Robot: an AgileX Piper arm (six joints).
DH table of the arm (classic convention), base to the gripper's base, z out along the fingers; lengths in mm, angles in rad. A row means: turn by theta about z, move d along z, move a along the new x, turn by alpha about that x. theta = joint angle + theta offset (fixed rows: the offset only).
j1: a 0; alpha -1.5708; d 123; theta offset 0
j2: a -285.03; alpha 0; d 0; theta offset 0.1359
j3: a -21.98; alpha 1.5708; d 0; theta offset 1.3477
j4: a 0; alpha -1.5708; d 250.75; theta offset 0
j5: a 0; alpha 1.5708; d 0; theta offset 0
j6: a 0; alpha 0; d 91; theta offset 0
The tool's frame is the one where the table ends.
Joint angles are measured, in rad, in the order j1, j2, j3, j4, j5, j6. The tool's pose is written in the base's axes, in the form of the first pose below.
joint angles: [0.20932, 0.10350, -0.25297, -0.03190, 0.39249, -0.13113]
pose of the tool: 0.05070, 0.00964, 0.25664, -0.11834, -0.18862, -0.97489, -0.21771, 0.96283, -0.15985
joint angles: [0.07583, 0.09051, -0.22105, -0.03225, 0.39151, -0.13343]
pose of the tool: 0.05189, 0.00282, 0.24690, -0.15959, -0.17510, -0.97153, -0.09081, 0.98257, -0.16218
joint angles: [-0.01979, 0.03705, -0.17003, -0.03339, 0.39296, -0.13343]
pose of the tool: 0.04873, -0.00213, 0.23264, -0.17468, -0.16010, -0.97152, 0.00387, 0.98657, -0.16328
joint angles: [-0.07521, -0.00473, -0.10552, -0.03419, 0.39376, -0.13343]
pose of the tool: 0.04801, -0.00482, 0.21329, -0.20611, -0.14918, -0.96709, 0.05485, 0.98499, -0.16363
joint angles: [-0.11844, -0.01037, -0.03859, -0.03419, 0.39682, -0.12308]
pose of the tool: 0.05009, -0.00717, 0.19107, -0.27281, -0.12261, -0.95422, 0.08989, 0.98426, -0.15217
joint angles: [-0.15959, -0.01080, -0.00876, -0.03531, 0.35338, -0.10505]
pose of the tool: 0.05158, -0.00943, 0.18494, -0.26204, -0.09733, -0.96014, 0.13580, 0.98128, -0.13654
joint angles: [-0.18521, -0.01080, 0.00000, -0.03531, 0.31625, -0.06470]
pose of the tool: 0.05234, -0.01082, 0.18529, -0.23072, -0.05658, -0.97137, 0.17288, 0.98004, -0.09815
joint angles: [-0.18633, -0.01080, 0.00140, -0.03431, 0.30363, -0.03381]
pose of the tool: 0.05261, -0.01087, 0.18594, -0.21437, -0.02726, -0.97637, 0.18126, 0.98114, -0.06719
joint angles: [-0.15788, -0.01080, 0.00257, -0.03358, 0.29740, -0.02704]
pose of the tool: 0.05305, -0.00935, 0.18610, -0.20747, -0.02683, -0.97787, 0.15475, 0.98614, -0.05989
